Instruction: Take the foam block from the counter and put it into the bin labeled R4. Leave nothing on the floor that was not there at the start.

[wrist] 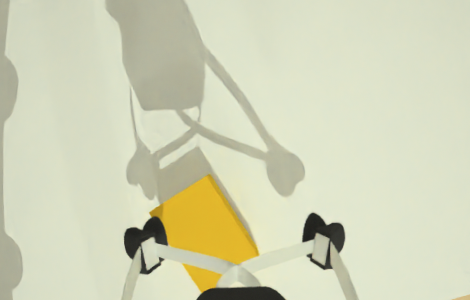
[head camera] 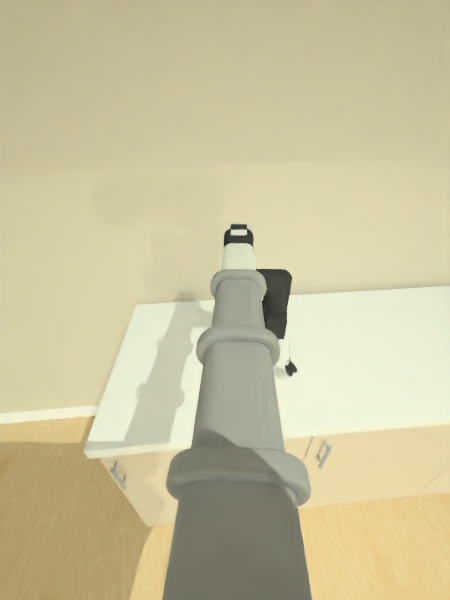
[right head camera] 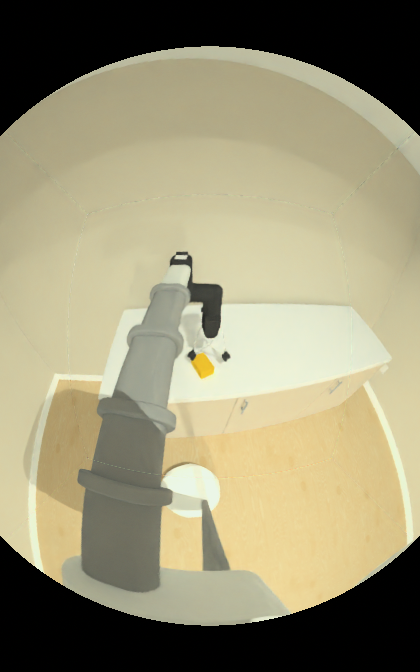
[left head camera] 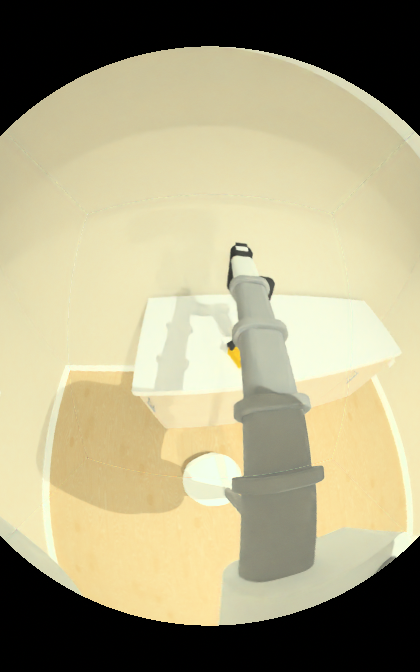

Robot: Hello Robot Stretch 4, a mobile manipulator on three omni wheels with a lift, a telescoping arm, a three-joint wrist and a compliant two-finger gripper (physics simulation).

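Frame: origin at the robot's base, x ahead, y left, z up, level; millimetres.
Where they show: gripper, between the fingertips: (wrist: 234,233).
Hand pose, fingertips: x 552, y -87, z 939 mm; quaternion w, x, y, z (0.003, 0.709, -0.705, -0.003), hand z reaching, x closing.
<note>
After its pixels a point has its place.
The yellow foam block (left head camera: 234,356) (right head camera: 203,366) (wrist: 205,220) @(x 561, y -62, z 927 mm) lies at a slant on the white counter (head camera: 360,350) @(x 706, y -430, z 882 mm) (left head camera: 320,325) (right head camera: 290,340) (wrist: 380,125) @(x 647, y -245, z 882 mm). My gripper (right head camera: 209,355) (wrist: 234,233) @(x 552, y -87, z 939 mm) is open and points down above the counter, with its shadow apart from its fingertips. In the wrist view the block shows between the fingers, nearer the left one, whose black tip overlaps the block's left edge. The gripper's body hides the block's near end. In the head camera view the arm hides the block. The bin labeled R4 does not show in these views.
The beige wall (head camera: 225,100) @(x 1049, y 45, z 1582 mm) stands behind the counter. The cabinet front has handles (head camera: 324,454) (right head camera: 244,406). A white round object (left head camera: 205,467) (right head camera: 185,480) is low in front of the cabinet, partly behind the arm (head camera: 237,400) @(x 203, y 1, z 1356 mm) (left head camera: 272,440) (right head camera: 132,440). Wooden floor (left head camera: 125,555) surrounds it.
</note>
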